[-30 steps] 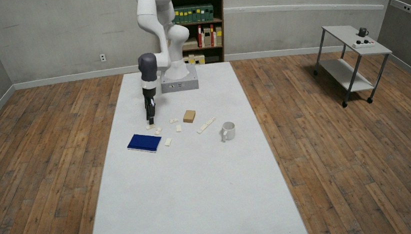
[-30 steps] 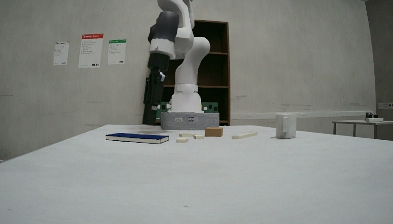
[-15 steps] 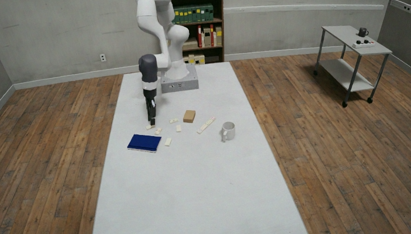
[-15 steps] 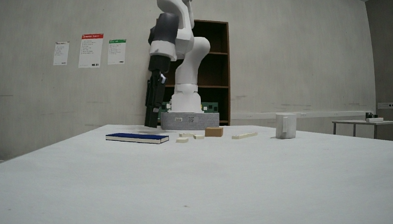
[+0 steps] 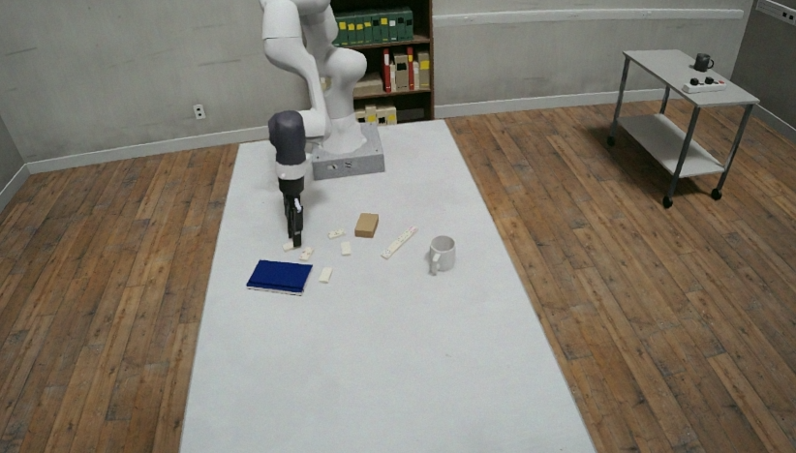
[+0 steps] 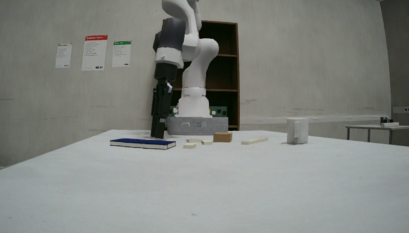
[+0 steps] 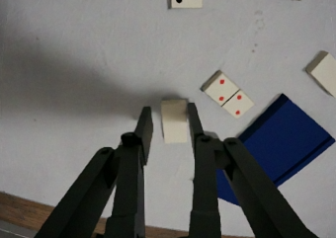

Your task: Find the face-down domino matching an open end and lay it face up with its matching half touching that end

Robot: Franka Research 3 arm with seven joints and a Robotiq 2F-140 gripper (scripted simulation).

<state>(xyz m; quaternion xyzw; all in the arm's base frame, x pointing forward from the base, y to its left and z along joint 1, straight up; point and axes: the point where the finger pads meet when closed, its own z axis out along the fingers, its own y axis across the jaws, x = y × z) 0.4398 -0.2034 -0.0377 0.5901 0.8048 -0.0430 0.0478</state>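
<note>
Now: the domino 4 cm below my hand, 2 cm to the right of it and 1 cm ahead of it. Round my hand: blue book 14 cm ahead, 6 cm to the right, 4 cm below; then white mug 42 cm to the left, 19 cm ahead, 1 cm below; then brown block 23 cm to the left, 3 cm below, 2 cm behind.
</note>
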